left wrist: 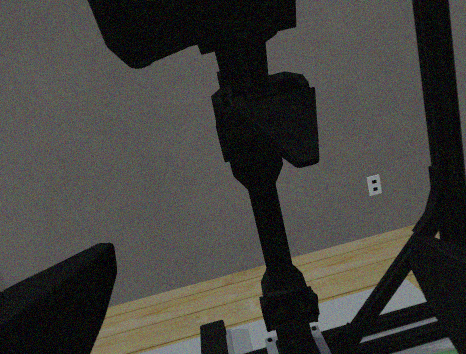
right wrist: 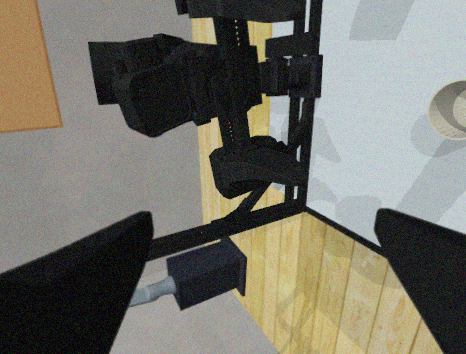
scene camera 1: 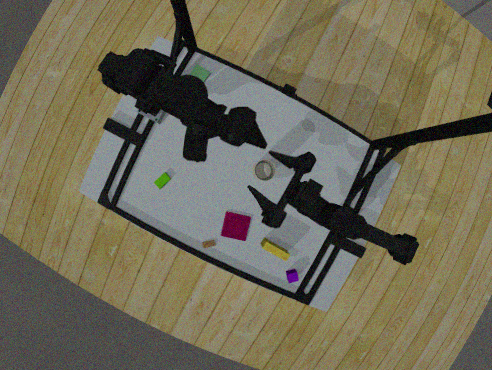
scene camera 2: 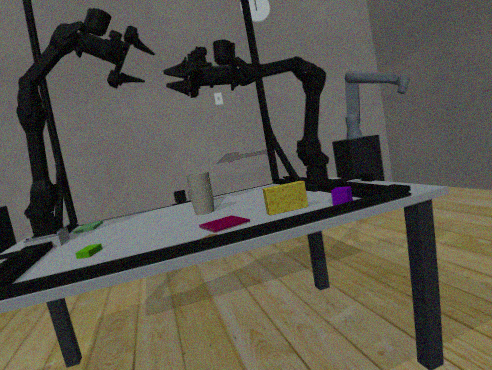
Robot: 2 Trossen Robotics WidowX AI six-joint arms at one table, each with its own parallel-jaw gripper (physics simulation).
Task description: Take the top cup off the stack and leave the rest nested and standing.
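Places are measured from the left arm's base along level axes (x ahead, y left, z up), in metres.
Pixels of known places: left gripper, fingertip midpoint: (left wrist: 263, 253) (right wrist: 300, 111) (scene camera 1: 258, 168) (scene camera 2: 164, 79); right gripper, fingertip midpoint: (left wrist: 308, 70) (right wrist: 263, 220) (scene camera 1: 252, 143) (scene camera 2: 149, 68); left arm's base, link origin: (right wrist: 301, 77) (scene camera 2: 318, 181); right arm's base, link origin: (left wrist: 297, 349) (scene camera 1: 153, 106) (scene camera 2: 46, 233).
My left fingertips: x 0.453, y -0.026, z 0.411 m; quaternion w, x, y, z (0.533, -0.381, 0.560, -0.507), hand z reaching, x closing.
Observation:
Ahead of a thing's pixels: the offset from my left fingertips to its top centre. "pt": to the spot under its first point.
The stack of nested beige cups @(dy -0.022, dx -0.048, dz -0.303 m) (scene camera 1: 257, 172) (scene camera 2: 202, 195) (right wrist: 442, 126) stands upright on the table, its open top showing in scene camera 1 and at the right edge of the right wrist view. How many cups it holds cannot be told. My left gripper (scene camera 1: 259, 169) (scene camera 2: 166, 79) is open and empty, high above the table; from overhead its fingertips lie on either side of the stack. My right gripper (scene camera 1: 264, 146) (scene camera 2: 149, 67) (right wrist: 263, 220) is open and empty, also high, its tips close to the left gripper's. The stack does not show in the left wrist view.
A magenta square @(pt dy +0.213, dx -0.051, dz -0.424 m) (scene camera 1: 236, 226) (scene camera 2: 225, 223), a yellow block @(dy +0.232, dx -0.223, dz -0.362 m) (scene camera 1: 275, 249) (scene camera 2: 285, 198), a purple cube @(dy +0.313, dx -0.345, dz -0.392 m) (scene camera 1: 292, 276) (scene camera 2: 342, 195), a bright green block @(dy +0.170, dx +0.287, dz -0.417 m) (scene camera 1: 162, 180) (scene camera 2: 89, 251), a pale green piece @(dy -0.249, dx +0.343, dz -0.422 m) (scene camera 1: 200, 73) (scene camera 2: 88, 227) and a small brown block @(dy +0.325, dx +0.020, dz -0.424 m) (scene camera 1: 209, 244) lie around the stack.

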